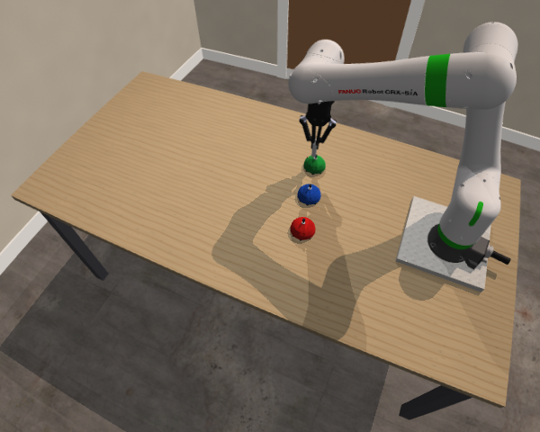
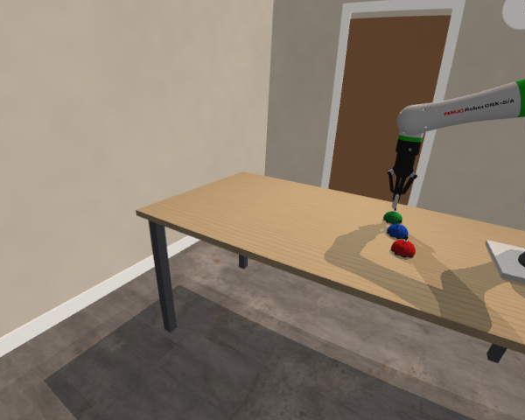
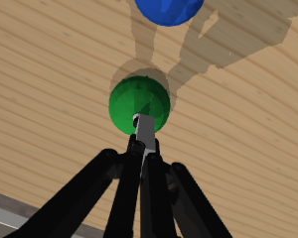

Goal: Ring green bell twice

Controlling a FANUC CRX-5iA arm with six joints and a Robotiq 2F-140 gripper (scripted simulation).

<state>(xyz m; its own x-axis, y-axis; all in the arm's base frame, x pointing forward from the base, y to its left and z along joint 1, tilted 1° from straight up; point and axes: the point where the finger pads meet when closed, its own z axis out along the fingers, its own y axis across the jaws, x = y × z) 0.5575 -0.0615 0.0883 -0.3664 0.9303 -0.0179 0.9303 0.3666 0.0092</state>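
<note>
The green bell is 10 mm behind my hand and 60 mm below it. From my hand the other things lie so: red bell (120 mm behind, 270 mm to the left, 60 mm below); then blue bell (60 mm behind, 130 mm to the left, 60 mm below).
</note>
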